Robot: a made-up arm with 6 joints. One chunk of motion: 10 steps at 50 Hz.
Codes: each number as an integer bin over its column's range. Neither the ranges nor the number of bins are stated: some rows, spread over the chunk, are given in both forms.
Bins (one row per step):
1: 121 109 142 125 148 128
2: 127 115 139 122 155 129
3: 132 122 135 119 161 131
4: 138 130 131 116 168 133
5: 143 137 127 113 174 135
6: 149 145 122 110 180 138
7: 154 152 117 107 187 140
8: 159 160 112 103 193 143
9: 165 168 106 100 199 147
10: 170 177 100 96 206 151
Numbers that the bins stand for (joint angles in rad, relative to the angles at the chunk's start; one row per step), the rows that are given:
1: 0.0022 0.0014 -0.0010 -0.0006 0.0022 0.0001
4: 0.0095 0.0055 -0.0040 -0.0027 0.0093 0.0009
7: 0.0164 0.0098 -0.0079 -0.0048 0.0160 0.0020
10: 0.0233 0.0147 -0.0125 -0.0074 0.0227 0.0037
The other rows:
2: 0.0048 0.0025 -0.0018 -0.0013 0.0047 0.0002
3: 0.0069 0.0039 -0.0029 -0.0020 0.0068 0.0005
5: 0.0117 0.0069 -0.0051 -0.0034 0.0114 0.0012
6: 0.0143 0.0084 -0.0065 -0.0041 0.0135 0.0016
8: 0.0186 0.0114 -0.0093 -0.0058 0.0181 0.0024
9: 0.0212 0.0129 -0.0109 -0.0065 0.0202 0.0031

